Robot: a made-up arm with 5 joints.
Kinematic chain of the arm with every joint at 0, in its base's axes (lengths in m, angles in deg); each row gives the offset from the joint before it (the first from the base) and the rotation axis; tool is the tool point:
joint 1: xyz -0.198 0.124 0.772 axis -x
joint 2: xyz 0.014 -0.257 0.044 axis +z
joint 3: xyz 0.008 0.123 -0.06 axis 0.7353 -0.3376 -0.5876
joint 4: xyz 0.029 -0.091 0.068 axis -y
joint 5: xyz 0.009 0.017 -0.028 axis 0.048 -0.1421 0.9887
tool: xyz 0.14 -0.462 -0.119
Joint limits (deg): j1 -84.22..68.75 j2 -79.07..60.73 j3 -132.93..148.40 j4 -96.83..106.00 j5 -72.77..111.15
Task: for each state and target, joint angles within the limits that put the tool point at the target. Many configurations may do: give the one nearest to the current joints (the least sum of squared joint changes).
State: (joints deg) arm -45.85 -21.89 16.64 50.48 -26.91
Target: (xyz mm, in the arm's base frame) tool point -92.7 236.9 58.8
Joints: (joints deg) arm -84.22 11.70 45.09 54.69 4.16
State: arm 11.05 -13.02 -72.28 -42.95 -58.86
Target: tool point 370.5 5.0 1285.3
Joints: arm 36.21 -72.98 -104.86 -87.97 -53.33
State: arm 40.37 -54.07 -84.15 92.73 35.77
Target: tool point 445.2 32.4 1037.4
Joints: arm 8.98 -33.60 -82.25 84.18 25.86
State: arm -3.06 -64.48 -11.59 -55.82 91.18
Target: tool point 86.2 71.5 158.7
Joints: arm -49.33 -72.90 -11.73 -42.28 89.81
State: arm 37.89 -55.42 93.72 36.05 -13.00
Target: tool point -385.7 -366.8 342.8
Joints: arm -0.84 -27.78 81.69 40.00 12.00
